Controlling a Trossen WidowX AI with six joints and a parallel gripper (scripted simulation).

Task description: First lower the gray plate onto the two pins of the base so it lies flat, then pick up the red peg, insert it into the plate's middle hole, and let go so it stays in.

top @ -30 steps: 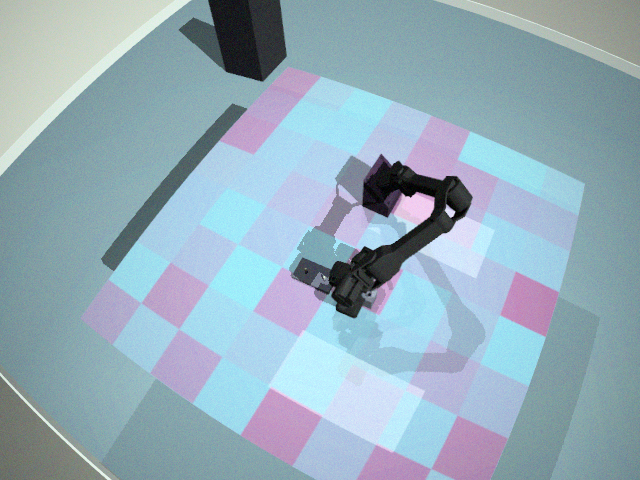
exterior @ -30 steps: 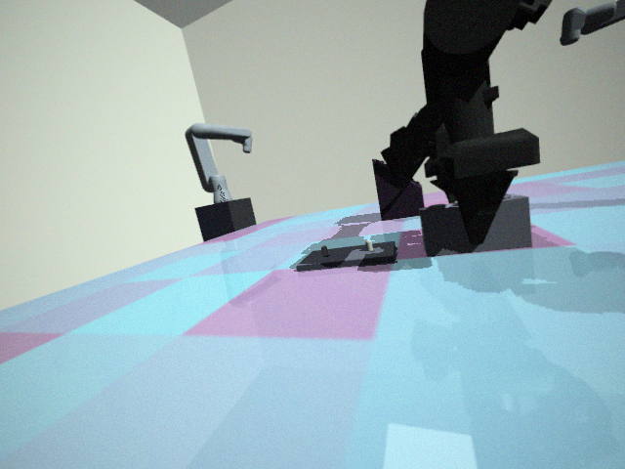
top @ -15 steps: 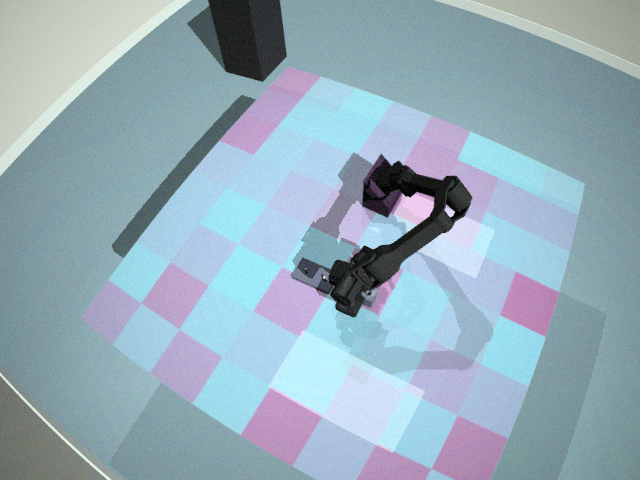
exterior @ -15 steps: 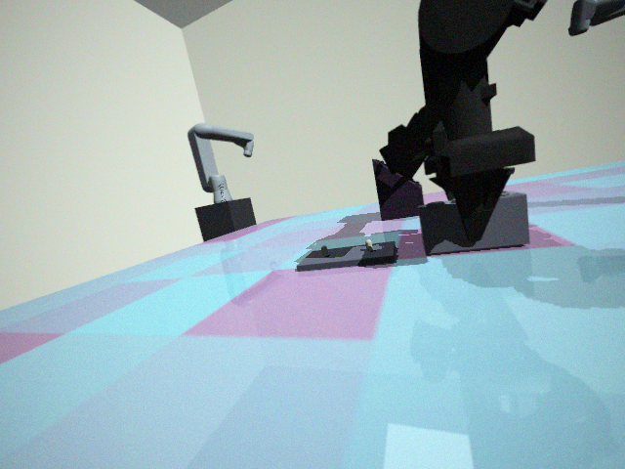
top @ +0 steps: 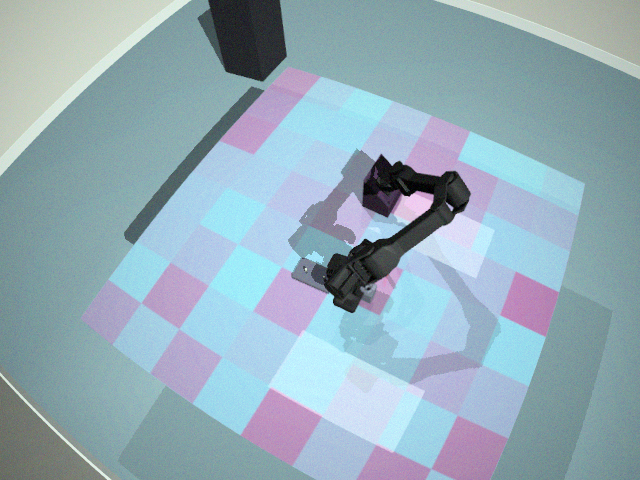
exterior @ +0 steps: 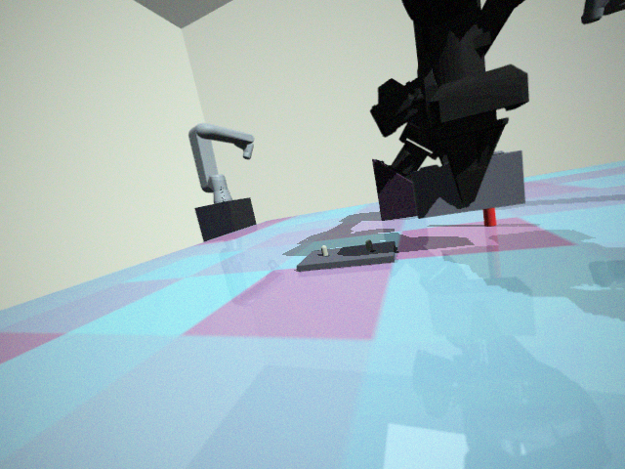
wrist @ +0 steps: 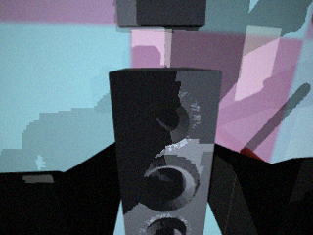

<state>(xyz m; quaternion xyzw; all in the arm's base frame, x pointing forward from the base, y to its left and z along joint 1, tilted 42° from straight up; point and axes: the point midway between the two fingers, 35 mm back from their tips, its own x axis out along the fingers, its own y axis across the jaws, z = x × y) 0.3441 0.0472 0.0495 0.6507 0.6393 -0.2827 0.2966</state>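
The dark base lies 1 cm behind my gripper tip, 14 cm to the right of it and 5 cm below it. From my gripper tip the other things lie so: red peg 10 cm behind, 5 cm to the left, 1 cm below; gray plate 3 cm above.
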